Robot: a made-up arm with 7 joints.
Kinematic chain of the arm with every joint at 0, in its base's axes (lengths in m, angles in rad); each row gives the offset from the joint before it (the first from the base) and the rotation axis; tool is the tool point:
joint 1: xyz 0 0 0.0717 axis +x
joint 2: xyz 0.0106 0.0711 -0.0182 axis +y
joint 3: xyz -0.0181 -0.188 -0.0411 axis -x
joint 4: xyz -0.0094 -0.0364 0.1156 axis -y
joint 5: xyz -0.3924 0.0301 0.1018 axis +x
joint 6: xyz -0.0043 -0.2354 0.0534 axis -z
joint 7: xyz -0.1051 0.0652 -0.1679 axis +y
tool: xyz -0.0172 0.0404 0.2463
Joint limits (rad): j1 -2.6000..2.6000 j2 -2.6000..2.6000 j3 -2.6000..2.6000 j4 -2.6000..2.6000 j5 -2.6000..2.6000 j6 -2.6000..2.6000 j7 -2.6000..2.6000
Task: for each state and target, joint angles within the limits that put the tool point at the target. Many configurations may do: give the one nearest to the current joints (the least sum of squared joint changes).
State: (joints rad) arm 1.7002 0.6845 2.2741 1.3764 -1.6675 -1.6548 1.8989
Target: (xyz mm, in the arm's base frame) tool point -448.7 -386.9 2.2
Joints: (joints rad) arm 1.5438 0.4225 2.3511 0.9311 -1.8265 -1.8236 2.0862
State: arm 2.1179 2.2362 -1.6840 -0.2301 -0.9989 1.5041 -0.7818
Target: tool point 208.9 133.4 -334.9
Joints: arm 2.2997 2.3245 -1.5946 -0.2651 -0.9961 1.6122 -0.7699
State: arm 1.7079 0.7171 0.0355 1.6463 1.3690 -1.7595 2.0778
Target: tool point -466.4 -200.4 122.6
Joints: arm 1.7756 1.2294 0.1596 0.9304 1.8339 -1.8537 2.1377
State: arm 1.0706 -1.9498 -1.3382 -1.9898 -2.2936 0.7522 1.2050
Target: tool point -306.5 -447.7 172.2
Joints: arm 0.6081 -1.9712 -1.2836 -1.8638 -2.1973 1.2998 1.4865
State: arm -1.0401 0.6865 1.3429 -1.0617 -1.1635 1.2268 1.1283
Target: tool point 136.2 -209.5 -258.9
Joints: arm -1.4931 0.9461 1.6439 -1.3690 -1.3023 0.8002 1.0577
